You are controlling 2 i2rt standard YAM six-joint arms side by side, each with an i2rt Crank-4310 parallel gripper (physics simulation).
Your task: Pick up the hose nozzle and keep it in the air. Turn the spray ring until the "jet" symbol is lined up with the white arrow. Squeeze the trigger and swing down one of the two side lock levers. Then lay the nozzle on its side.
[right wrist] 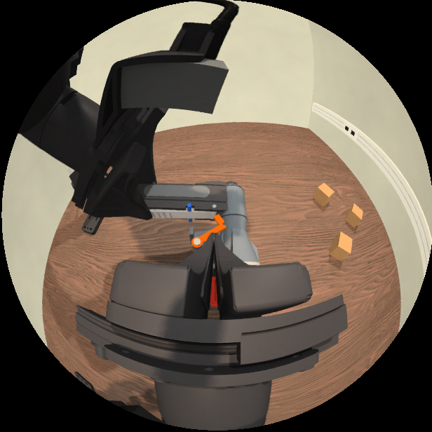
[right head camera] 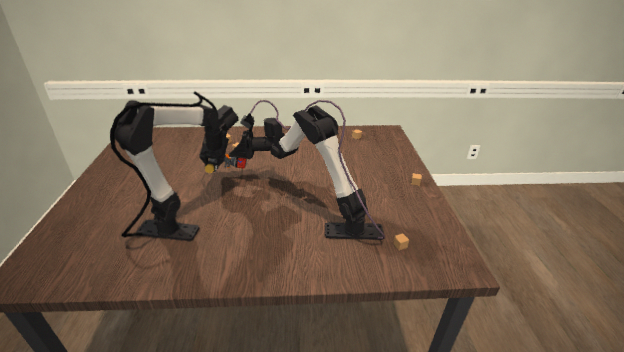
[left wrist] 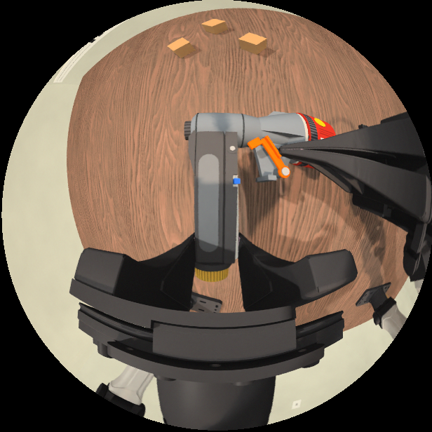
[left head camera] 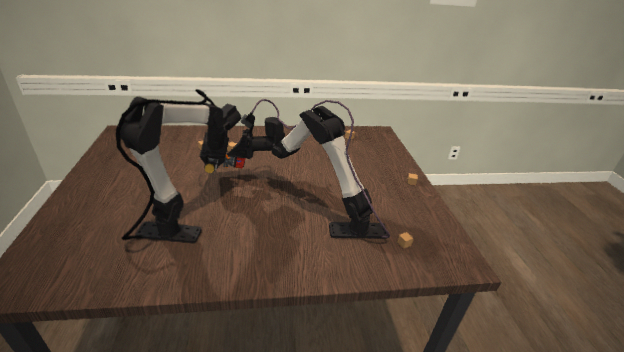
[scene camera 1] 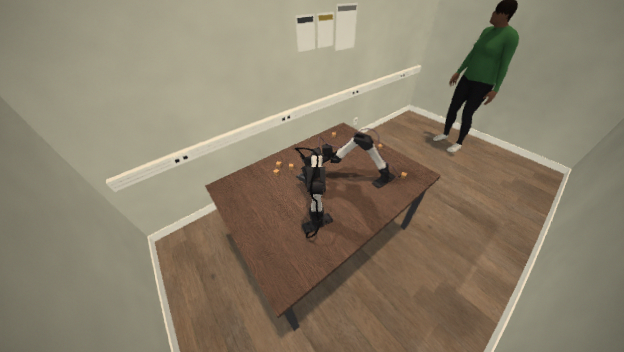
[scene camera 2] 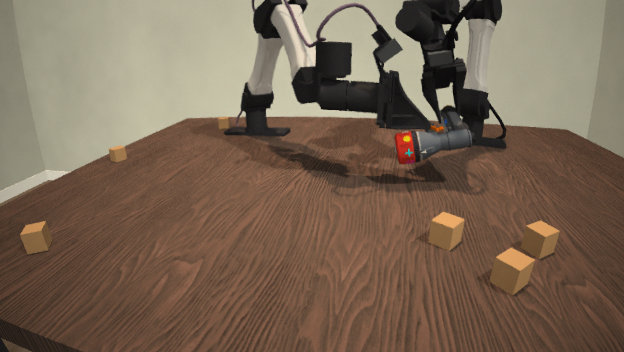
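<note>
The grey hose nozzle is held above the table. My left gripper is shut on its handle. The red spray ring shows a yellow dot and a cyan plus in scene camera 2; a small white mark lies beside it on the body, nearest the plus. The jet symbol cannot be made out. An orange lever angles along the nozzle's side. My right gripper is shut and empty, its tips beside this lever and partly over the nozzle.
The wooden table carries several small wooden cubes; one cube lies in front of the nozzle in scene camera 2. More cubes lie past my right arm. A person stands beyond the table.
</note>
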